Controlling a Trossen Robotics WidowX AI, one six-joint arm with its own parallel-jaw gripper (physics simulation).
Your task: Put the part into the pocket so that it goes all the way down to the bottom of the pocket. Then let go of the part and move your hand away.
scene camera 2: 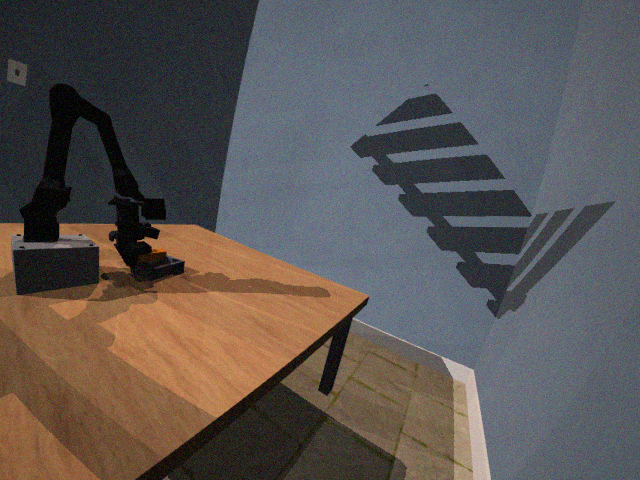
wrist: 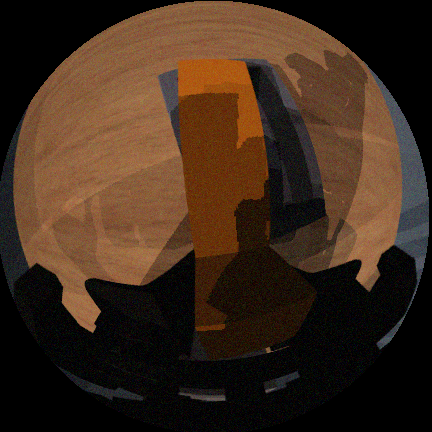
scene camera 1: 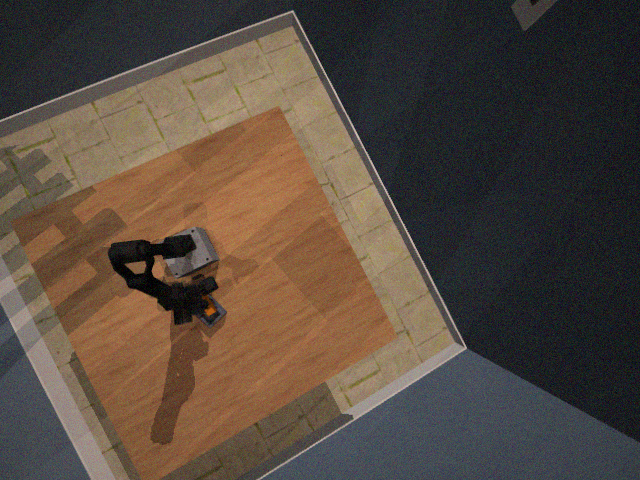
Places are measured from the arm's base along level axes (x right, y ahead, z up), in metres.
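Pixels of known places: gripper, fingertip midpoint: [scene camera 2: 130,267] [wrist: 221,249] [scene camera 1: 202,291]; arm's base, origin of the base link: [scene camera 2: 40,239] [scene camera 1: 186,244].
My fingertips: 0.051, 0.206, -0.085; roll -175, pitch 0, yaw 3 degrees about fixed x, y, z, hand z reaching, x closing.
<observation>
Ahead of a thing's pixels: the offset from my fingertips to its middle, as dx, dy, dz. Level surfaces: height alone.
The orange part @[-0.005, +0.052, +0.047] [scene camera 1: 209,310] [scene camera 2: 153,254] [wrist: 220,170] is a long block. In the wrist view it lies lengthwise over the left side of the dark grey pocket block @[+0.014, +0.083, -0.001] [scene camera 1: 219,318] [scene camera 2: 166,269] [wrist: 311,160], covering much of its left wall, with the dark cavity showing on its right. In scene camera 2 its top stands above the rim. My gripper [scene camera 2: 138,262] [wrist: 221,249] is shut on the near end of the part, one finger against each side. The part's underside and the depth of its seating are hidden.
The arm's grey base box [scene camera 1: 201,258] [scene camera 2: 55,268] stands on the wooden table @[dz -0.019] [scene camera 1: 268,206] [scene camera 2: 206,351], close to the pocket block. Shadows of the arm fall across the table. The table's edge and a dark leg [scene camera 2: 336,356] show in scene camera 2.
</observation>
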